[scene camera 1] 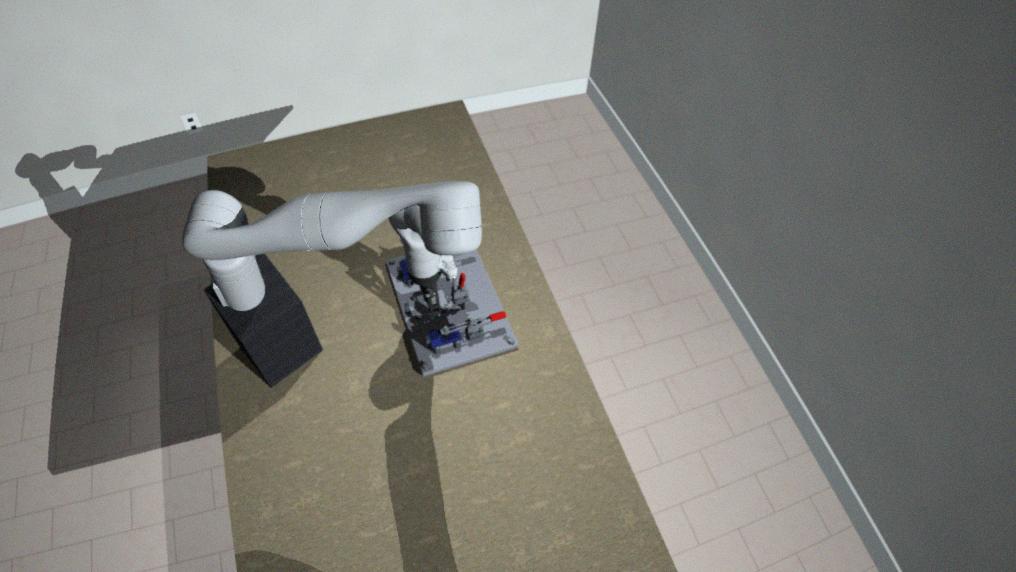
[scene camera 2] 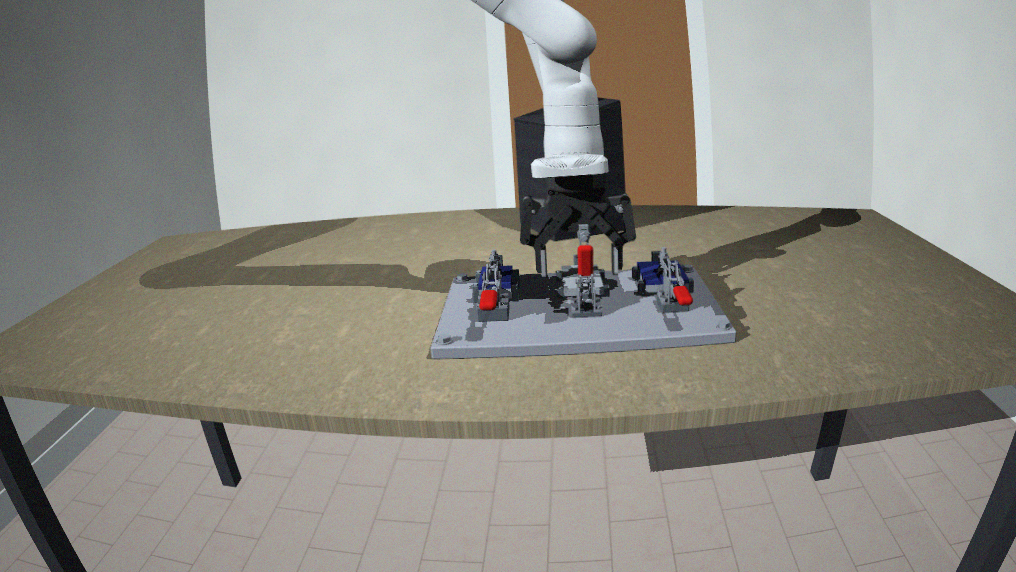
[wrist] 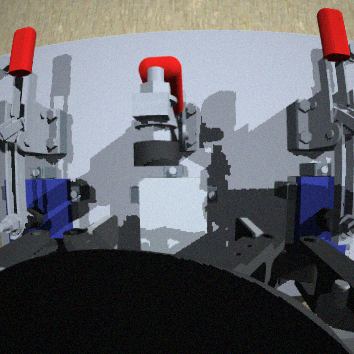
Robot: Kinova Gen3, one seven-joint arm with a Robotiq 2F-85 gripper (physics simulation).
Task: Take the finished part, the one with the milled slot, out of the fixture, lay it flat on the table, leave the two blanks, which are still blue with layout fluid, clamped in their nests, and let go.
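Places are measured from the arm's base along level axes (x back, y right, z up), in metres.
Where they show: gripper, between the fingertips: (wrist: 175, 229); arm's base, origin of its link: (scene camera 1: 243, 290).
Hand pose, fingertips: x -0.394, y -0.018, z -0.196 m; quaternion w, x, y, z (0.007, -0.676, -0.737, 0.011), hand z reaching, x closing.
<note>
Things, the pixels of their top centre, and the offset from my fingertips. "spot": a spot on its surface instead. Level surfaces: height alone.
- finished part, centre of its top: (wrist: 172, 237) (scene camera 2: 581, 275) (scene camera 1: 427, 302) dx +0.007, dy -0.001, dz -0.004 m
- middle clamp, a spot on its surface: (wrist: 156, 105) spot: dx -0.062, dy -0.006, dz +0.083 m
- grey fixture plate, centre of its top: (wrist: 173, 166) (scene camera 2: 584, 302) (scene camera 1: 448, 300) dx -0.045, dy -0.007, dz -0.020 m
- brown table, height of its surface: dz -0.035 m
The finished part (wrist: 172, 202), a pale grey block, sits in the middle nest; its slot is hard to make out in shadow. The middle clamp (scene camera 2: 584, 261) (wrist: 156, 105) is open, its arm raised off the part. One blue blank (scene camera 1: 444, 339) (scene camera 2: 505, 277) (wrist: 314, 200) is clamped on the wrist view's right. The other blue blank (scene camera 1: 405, 270) (scene camera 2: 648, 271) (wrist: 57, 200) is clamped on its left. My gripper (scene camera 2: 580, 265) (wrist: 175, 229) is open and empty, pointing down low over the middle nest, one finger on each side of the part. Finger contact cannot be told.
The grey fixture plate (scene camera 1: 490, 284) (scene camera 2: 540, 333) (wrist: 115, 52) lies on the brown table (scene camera 1: 511, 454) (scene camera 2: 284, 341). Outer clamps with red handles (scene camera 2: 488, 299) (scene camera 2: 682, 295) (wrist: 22, 51) (wrist: 333, 35) flank the middle nest. The black robot pedestal (scene camera 1: 273, 333) stands behind the plate.
</note>
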